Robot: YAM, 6 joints.
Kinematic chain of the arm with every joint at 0, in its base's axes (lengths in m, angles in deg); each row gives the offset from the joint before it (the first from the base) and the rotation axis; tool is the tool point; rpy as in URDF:
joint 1: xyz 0 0 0.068 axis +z
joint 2: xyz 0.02 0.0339 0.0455 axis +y
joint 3: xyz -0.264 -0.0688 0 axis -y
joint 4: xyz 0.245 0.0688 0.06 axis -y
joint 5: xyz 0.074 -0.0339 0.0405 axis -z
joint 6: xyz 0.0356 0 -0.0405 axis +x
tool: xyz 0 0 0 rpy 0 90 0
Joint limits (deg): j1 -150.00..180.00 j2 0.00..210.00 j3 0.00..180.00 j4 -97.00..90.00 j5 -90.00..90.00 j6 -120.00..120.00
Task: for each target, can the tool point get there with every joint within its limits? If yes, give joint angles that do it. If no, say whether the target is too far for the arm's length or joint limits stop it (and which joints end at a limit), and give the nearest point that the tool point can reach.
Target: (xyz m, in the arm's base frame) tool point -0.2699 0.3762 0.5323
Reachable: yes | joints 128.26 127.19 144.74 31.39 36.30 16.33
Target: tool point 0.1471 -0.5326 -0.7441
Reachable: no: too far | nearest point 0.1034 -0.3744 -0.3522 | short by 0.425 m
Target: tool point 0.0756 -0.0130 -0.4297
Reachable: no: joint limits stop it (at a limit: joint 2) | nearest point 0.1075 -0.0185 -0.3523 | short by 0.084 m
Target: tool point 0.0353 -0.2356 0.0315
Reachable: yes | joints -88.81 117.27 20.51 51.01 -58.67 88.64
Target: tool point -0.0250 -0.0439 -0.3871
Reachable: no: joint limits stop it (at a limit: joint 2) | nearest point -0.0383 -0.0672 -0.3372 | short by 0.057 m
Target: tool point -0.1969 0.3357 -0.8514
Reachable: no: too far | nearest point -0.1563 0.2664 -0.3753 | short by 0.483 m
